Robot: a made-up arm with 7 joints.
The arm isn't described. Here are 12 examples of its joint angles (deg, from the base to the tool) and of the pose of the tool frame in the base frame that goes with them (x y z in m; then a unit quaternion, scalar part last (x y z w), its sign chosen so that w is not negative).
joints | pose
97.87 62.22 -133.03 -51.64 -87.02 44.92 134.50 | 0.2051 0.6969 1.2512 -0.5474 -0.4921 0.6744 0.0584
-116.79 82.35 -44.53 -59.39 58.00 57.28 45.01 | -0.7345 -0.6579 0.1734 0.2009 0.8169 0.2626 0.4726
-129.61 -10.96 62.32 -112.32 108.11 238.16 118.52 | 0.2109 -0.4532 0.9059 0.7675 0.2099 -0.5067 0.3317
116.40 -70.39 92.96 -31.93 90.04 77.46 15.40 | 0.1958 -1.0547 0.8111 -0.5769 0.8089 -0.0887 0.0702
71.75 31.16 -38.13 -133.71 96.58 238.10 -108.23 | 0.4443 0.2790 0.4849 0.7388 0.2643 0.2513 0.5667
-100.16 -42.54 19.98 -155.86 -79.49 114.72 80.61 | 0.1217 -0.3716 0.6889 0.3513 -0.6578 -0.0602 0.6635
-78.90 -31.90 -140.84 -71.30 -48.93 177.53 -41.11 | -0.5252 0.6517 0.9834 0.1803 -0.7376 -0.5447 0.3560
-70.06 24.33 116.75 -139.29 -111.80 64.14 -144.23 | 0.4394 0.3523 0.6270 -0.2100 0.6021 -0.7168 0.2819
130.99 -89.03 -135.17 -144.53 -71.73 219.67 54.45 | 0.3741 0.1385 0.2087 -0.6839 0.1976 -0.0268 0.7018
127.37 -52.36 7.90 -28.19 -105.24 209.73 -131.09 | 0.3044 -0.5771 1.2222 0.1583 -0.2831 0.5464 0.7722
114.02 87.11 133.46 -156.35 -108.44 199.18 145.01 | -0.1746 -0.0822 0.7839 -0.1696 0.5326 -0.8232 0.0993
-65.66 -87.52 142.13 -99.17 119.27 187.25 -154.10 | 0.2074 0.6035 0.0747 0.2837 0.8791 0.1725 0.3420
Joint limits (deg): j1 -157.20..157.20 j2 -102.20..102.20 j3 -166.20..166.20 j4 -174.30..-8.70 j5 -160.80..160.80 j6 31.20..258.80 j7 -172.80..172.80
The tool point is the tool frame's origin. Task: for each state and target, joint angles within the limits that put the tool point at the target. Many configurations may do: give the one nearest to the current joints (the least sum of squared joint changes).
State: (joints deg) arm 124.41 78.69 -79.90 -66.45 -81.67 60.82 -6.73
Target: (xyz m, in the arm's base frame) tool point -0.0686 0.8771 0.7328
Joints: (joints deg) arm 145.38 71.61 -90.55 -86.86 -78.89 53.28 -6.73
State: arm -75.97 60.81 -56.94 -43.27 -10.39 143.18 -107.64
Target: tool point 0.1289 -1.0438 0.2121
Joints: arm -67.29 88.78 -46.60 -50.58 -12.47 142.34 -107.64
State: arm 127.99 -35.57 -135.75 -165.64 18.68 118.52 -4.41
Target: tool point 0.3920 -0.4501 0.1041
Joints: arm 110.72 -52.94 -160.59 -125.94 19.18 121.68 -4.41
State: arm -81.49 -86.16 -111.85 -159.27 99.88 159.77 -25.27
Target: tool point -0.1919 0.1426 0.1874
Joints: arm -101.70 -63.84 -130.66 -157.89 100.34 168.39 -25.27
